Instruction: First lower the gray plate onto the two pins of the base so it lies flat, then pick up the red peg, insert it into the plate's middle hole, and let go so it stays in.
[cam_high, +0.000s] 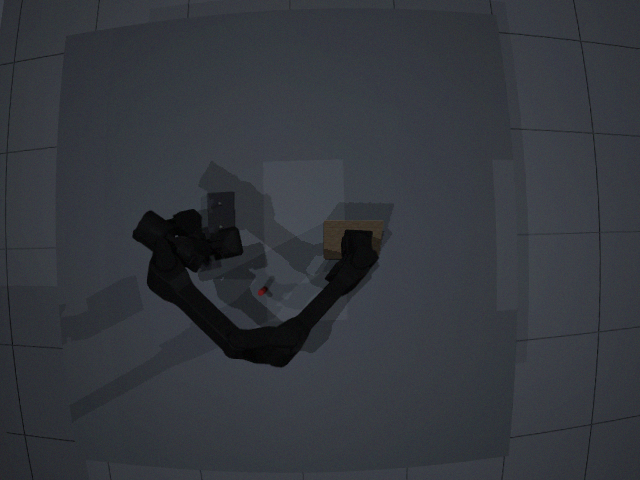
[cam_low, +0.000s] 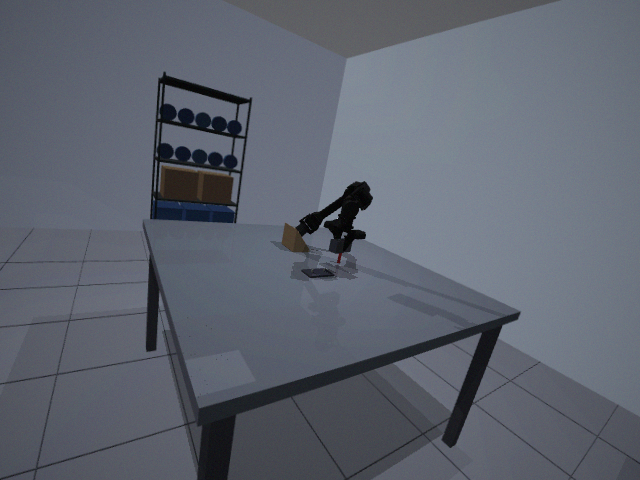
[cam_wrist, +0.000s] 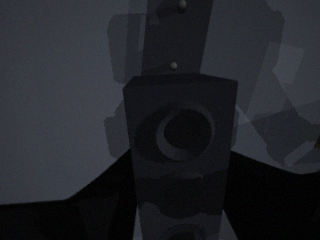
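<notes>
Now: the dark base 10 cm below my gripper tip and 8 cm to the right of it. From my gripper tip the other things lie so: gray plate (3 cm above); red peg (12 cm behind, 10 cm to the left, 7 cm below).
</notes>
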